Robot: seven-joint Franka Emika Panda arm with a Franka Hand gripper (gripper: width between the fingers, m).
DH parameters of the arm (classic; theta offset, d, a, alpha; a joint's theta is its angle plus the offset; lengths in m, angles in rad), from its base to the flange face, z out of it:
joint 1: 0 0.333 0 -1.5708
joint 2: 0 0 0 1.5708
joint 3: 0 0.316 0.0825 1.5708
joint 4: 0 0 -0.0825 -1.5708
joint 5: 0 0.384 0 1.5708
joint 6: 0 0 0.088 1.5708
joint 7: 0 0.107 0 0
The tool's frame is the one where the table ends.
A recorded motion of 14 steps. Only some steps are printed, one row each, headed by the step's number.
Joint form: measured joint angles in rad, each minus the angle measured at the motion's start. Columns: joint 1, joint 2, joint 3, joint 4, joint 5, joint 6, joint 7.
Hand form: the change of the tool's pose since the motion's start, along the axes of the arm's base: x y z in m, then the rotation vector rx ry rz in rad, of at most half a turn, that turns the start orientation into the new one. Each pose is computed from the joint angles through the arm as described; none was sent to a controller.
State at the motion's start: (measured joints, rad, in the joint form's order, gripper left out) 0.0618 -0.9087 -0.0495 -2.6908 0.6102 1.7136 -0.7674
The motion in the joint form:
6: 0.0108 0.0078 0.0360 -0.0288 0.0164 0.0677 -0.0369
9: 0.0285 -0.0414 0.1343 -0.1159 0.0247 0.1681 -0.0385
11: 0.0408 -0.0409 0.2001 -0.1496 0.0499 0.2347 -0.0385
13: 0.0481 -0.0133 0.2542 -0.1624 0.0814 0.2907 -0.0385
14: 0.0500 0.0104 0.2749 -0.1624 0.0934 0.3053 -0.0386
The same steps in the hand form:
6: 0.0035 0.0113 -0.0122 -0.0191 -0.0408 0.0202
9: -0.0093 0.0357 -0.0378 -0.1015 -0.0929 0.0401
11: -0.0117 0.0516 -0.0523 -0.1394 -0.1186 0.0473
13: -0.0095 0.0650 -0.0644 -0.1608 -0.1276 0.0484
14: -0.0076 0.0708 -0.0711 -0.1685 -0.1170 0.0534

